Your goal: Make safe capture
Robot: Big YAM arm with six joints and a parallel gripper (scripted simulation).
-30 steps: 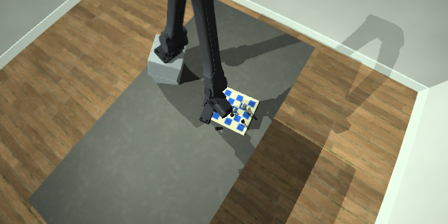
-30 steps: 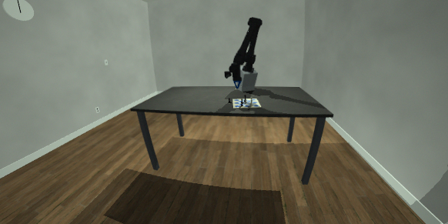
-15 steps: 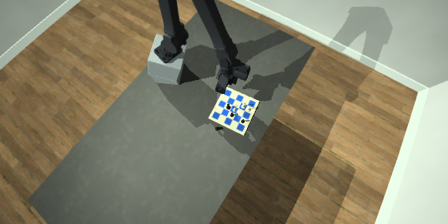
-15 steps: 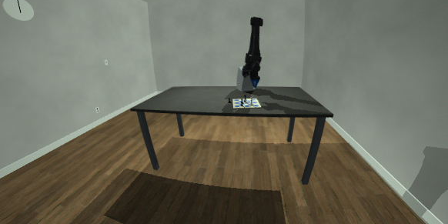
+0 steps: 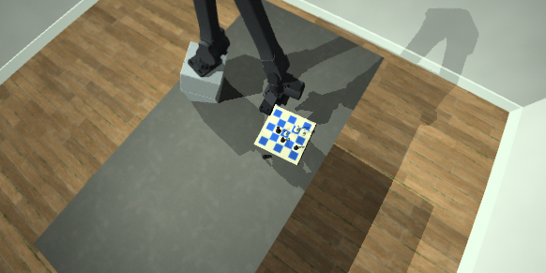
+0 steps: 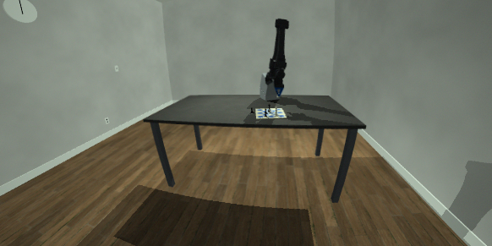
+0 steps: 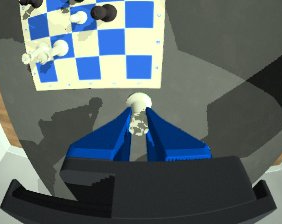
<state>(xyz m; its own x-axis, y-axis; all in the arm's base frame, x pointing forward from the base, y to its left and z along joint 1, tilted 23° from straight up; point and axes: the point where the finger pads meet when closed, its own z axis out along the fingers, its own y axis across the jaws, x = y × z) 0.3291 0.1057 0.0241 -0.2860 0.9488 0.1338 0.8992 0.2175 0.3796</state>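
Now: the cream chessboard 120 mm below my hand, 100 mm ahead of it and 50 mm to the right of it. Also, from my hand: black piece: 200 mm to the right, 110 mm below, 100 mm ahead; white piece: right at my hand.
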